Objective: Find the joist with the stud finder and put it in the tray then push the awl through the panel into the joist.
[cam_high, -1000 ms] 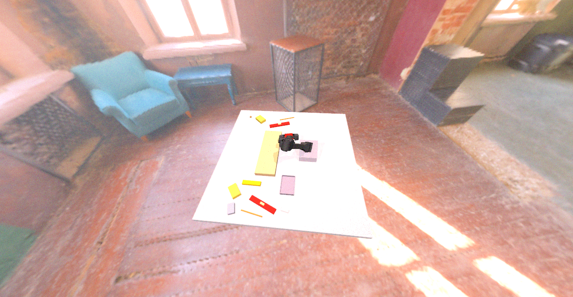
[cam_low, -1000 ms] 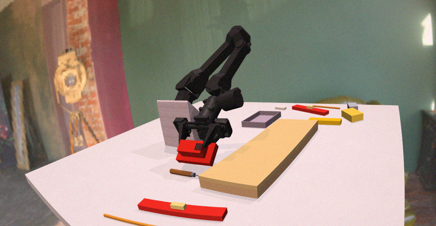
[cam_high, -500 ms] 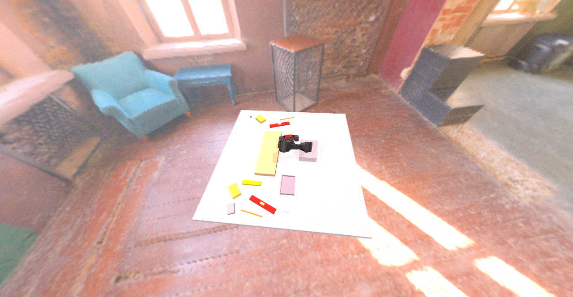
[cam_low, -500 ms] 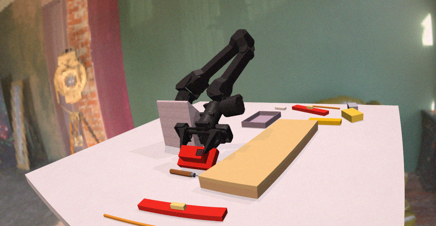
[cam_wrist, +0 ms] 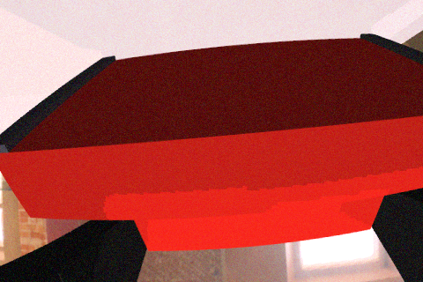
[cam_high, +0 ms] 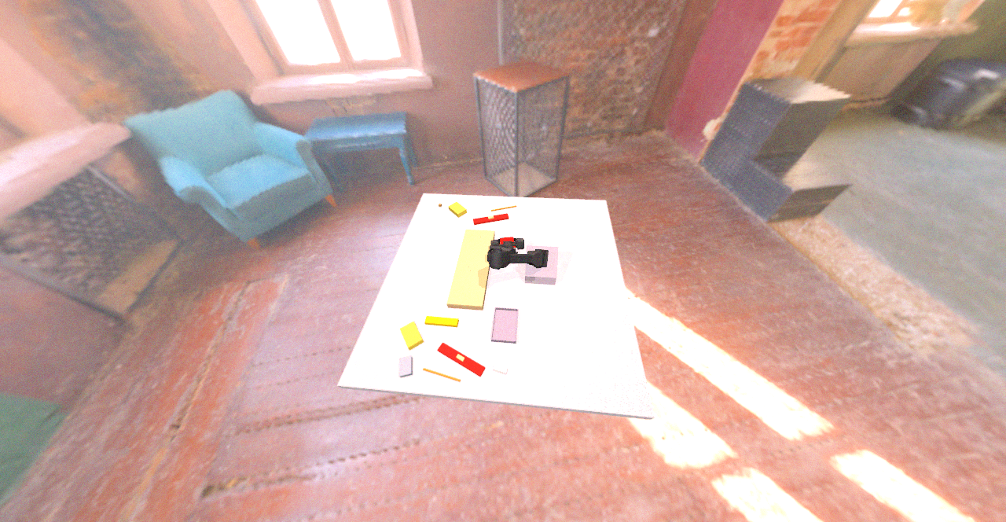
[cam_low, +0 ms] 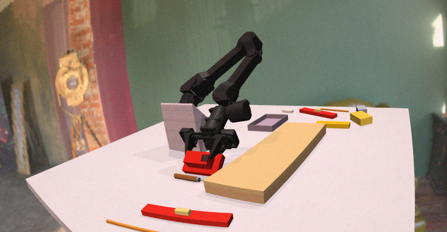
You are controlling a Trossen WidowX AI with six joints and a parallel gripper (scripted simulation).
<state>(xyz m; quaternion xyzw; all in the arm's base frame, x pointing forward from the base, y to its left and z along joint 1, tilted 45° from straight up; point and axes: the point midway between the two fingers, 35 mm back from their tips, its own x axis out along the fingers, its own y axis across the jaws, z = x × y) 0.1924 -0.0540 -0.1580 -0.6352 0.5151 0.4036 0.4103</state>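
Now: the red stud finder 1 cm below my gripper tip and 1 cm ahead of it. From my gripper tip the other things lie so: awl 5 cm below, 4 cm to the right, 1 cm ahead; grey tray 51 cm to the left, 5 cm below, 4 cm behind; square light 3 cm ahead.
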